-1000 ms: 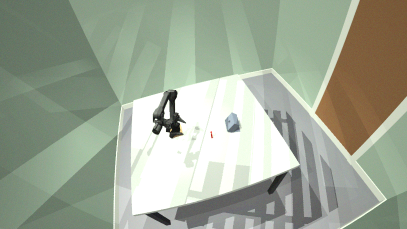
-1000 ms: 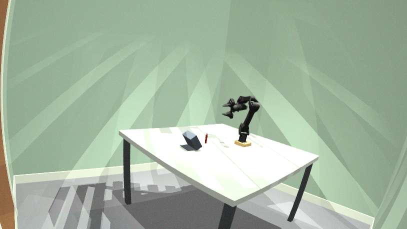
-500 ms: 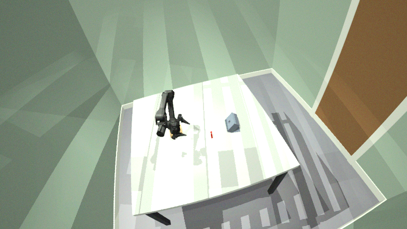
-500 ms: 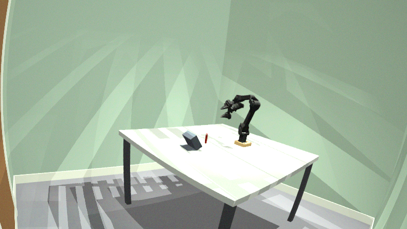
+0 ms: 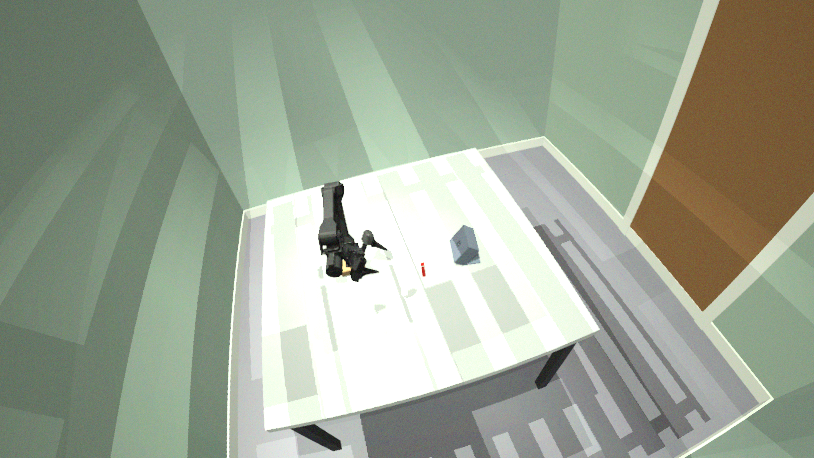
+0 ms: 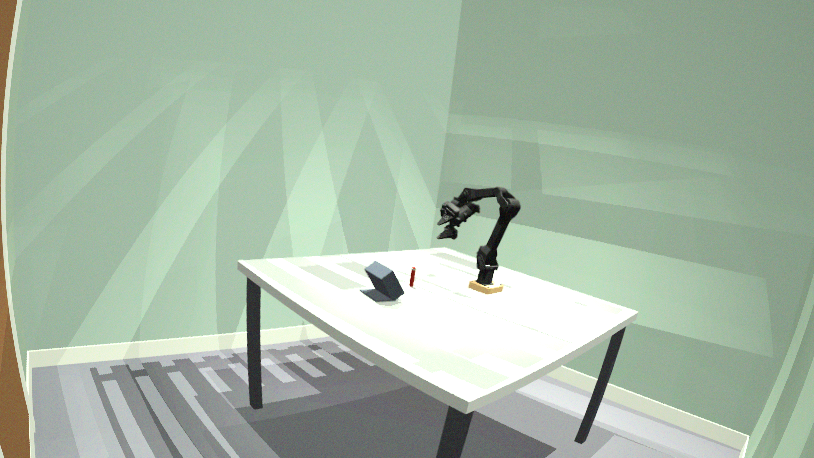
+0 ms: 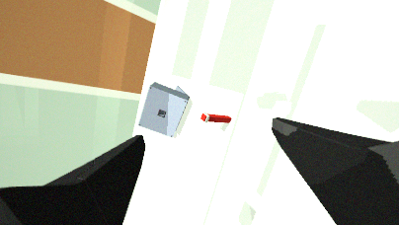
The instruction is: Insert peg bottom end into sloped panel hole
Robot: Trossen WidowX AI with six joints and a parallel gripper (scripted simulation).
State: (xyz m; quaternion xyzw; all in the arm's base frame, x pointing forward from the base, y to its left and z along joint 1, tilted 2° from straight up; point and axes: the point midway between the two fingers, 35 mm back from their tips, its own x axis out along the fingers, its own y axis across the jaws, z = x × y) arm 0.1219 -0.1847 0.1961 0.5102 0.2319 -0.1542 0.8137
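Now: the red square peg 160 mm below my gripper tip, 150 mm ahead of it and 60 mm to the left of it. Round my gripper tip: sloped panel: 340 mm ahead, 150 mm below, 130 mm to the left.
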